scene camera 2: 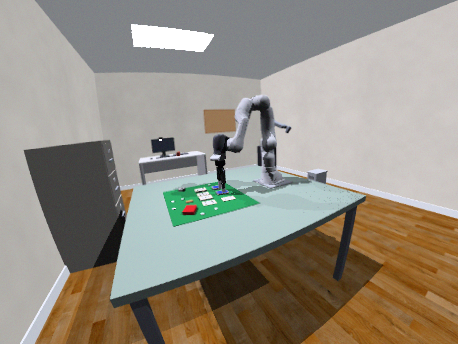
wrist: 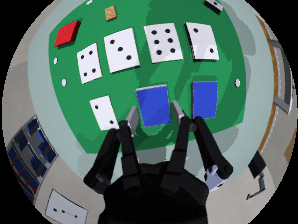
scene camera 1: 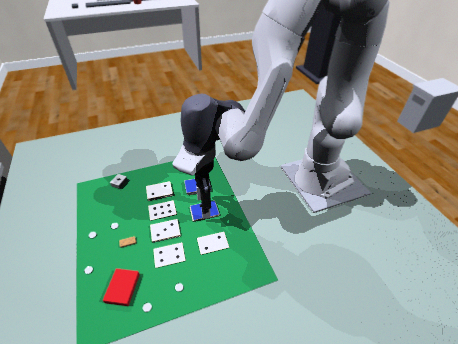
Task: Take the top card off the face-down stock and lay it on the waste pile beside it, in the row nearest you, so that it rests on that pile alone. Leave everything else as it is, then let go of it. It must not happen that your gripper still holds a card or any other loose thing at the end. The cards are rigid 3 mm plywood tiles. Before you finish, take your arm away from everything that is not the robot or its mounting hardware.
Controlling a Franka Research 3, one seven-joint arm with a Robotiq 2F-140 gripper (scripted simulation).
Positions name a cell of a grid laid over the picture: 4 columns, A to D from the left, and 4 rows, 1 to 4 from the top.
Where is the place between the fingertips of my gripper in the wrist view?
At C2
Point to a green mat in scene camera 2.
C3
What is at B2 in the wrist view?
A green mat.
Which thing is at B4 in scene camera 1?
A red block.
